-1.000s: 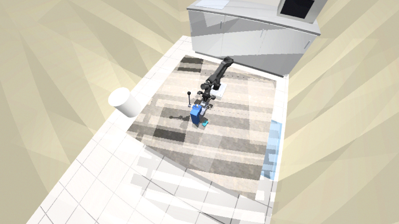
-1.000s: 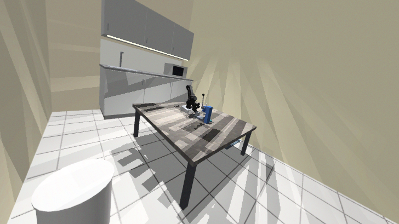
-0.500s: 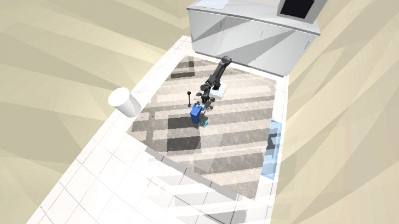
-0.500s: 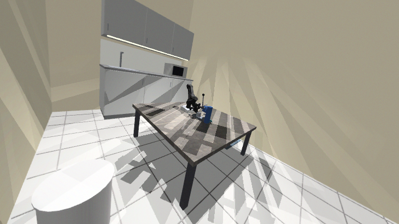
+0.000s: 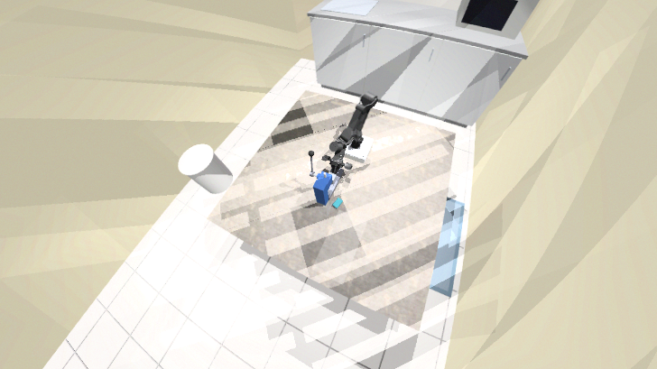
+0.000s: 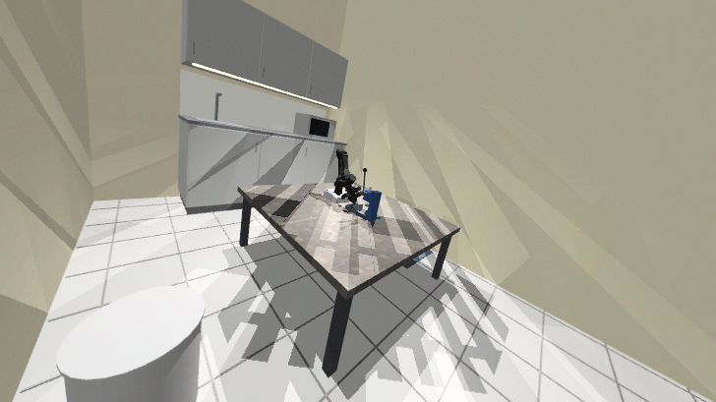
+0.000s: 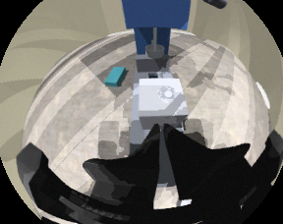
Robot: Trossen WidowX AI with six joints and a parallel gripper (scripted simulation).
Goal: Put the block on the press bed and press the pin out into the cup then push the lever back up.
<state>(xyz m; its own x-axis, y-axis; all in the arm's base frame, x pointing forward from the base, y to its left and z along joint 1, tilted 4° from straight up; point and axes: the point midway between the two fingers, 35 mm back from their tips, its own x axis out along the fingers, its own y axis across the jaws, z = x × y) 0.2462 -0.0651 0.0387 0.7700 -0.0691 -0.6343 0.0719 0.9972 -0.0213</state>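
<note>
My gripper tip is now 2 cm below the round pin, 2 cm short of it and 1 cm to the left of it. Round my gripper tip: small cup: 15 cm ahead, 8 cm to the left, 4 cm below; then grey lever: 22 cm above, 9 cm ahead, 7 cm to the right.
</note>
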